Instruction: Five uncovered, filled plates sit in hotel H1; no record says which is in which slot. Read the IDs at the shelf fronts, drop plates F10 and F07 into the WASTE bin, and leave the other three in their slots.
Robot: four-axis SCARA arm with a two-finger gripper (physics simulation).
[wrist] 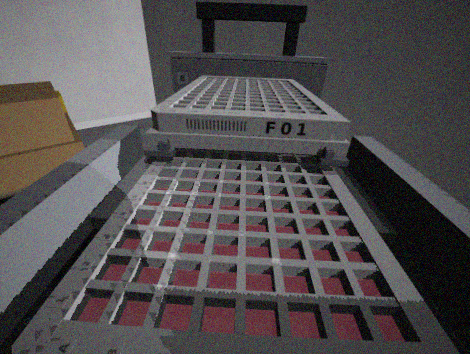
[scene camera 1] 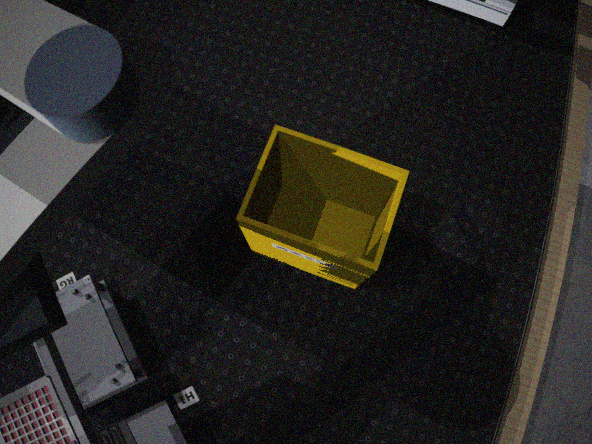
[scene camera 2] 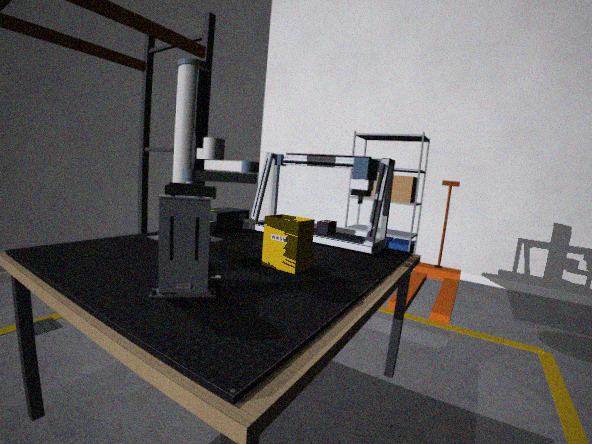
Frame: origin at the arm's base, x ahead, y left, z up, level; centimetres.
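Seen in the pictures: gripper, fingertip midpoint: (wrist: 243,150).
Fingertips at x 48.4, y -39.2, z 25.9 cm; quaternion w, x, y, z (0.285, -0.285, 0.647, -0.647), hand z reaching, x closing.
Note:
A point is followed by its place in that frame.
My gripper (wrist: 243,150) @[x 48.4, y -39.2, z 25.9 cm] is shut on a plate; its long fingers run along both sides. The held plate (wrist: 243,239) @[x 44.4, y -35.7, z 25.6 cm] (scene camera 1: 30,412) @[x 44.4, y -34.8, z 25.6 cm] is uncovered with red-filled wells, and lies level. Its ID front is cut off below the wrist view. Plate F01 (wrist: 210,124) @[x 48.6, y -37.5, z 27.5 cm] sits beyond it and a little higher, in hotel H1 (wrist: 250,145) @[x 47.3, y -38.6, z 26.7 cm], with its ID facing me. Whether the held plate's far end is inside the hotel cannot be told. The hotel's other plates are hidden. The yellow WASTE bin (scene camera 1: 261,243) @[x 58.7, y -8.4, z 11.6 cm] (scene camera 2: 280,252) @[x 65.3, y -8.5, z 8.2 cm] stands upright, open at the top; no plate shows inside.
In scene camera 1, the RG nest (scene camera 1: 90,345) @[x 40.6, y -29.1, z 7.3 cm] lies near the held plate, beside the H1 tag (scene camera 1: 187,397) @[x 54.8, y -31.7, z 1.3 cm]. The arm (scene camera 1: 75,70) @[x 45.2, y -5.8, z 42.2 cm] (scene camera 2: 227,165) @[x 34.4, y -7.7, z 40.0 cm] is at the left. A gantry machine (scene camera 2: 367,246) @[x 82.6, y 45.1, z 5.6 cm] stands behind the bin. A tan box (wrist: 37,132) shows at the wrist view's left.

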